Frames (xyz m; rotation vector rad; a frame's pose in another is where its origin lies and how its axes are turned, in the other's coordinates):
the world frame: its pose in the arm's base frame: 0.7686 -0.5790 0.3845 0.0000 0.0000 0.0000
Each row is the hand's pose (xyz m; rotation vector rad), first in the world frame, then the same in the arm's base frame.
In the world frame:
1: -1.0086 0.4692 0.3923 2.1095 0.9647 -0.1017
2: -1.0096 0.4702 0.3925 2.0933 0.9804 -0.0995
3: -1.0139 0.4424 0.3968 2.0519 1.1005 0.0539
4: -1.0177 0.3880 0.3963 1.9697 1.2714 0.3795
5: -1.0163 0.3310 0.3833 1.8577 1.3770 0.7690
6: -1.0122 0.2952 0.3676 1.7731 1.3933 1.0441
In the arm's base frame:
1: -0.2400 -0.1098 0.7768 2.1095 0.9647 -0.1017
2: -0.2410 -0.1088 0.7770 2.0933 0.9804 -0.0995
3: -0.2453 -0.1366 0.7813 2.0519 1.1005 0.0539
4: -0.2491 -0.1910 0.7808 1.9697 1.2714 0.3795
5: -0.2477 -0.2480 0.7678 1.8577 1.3770 0.7690
6: -0.2436 -0.2838 0.7521 1.7731 1.3933 1.0441

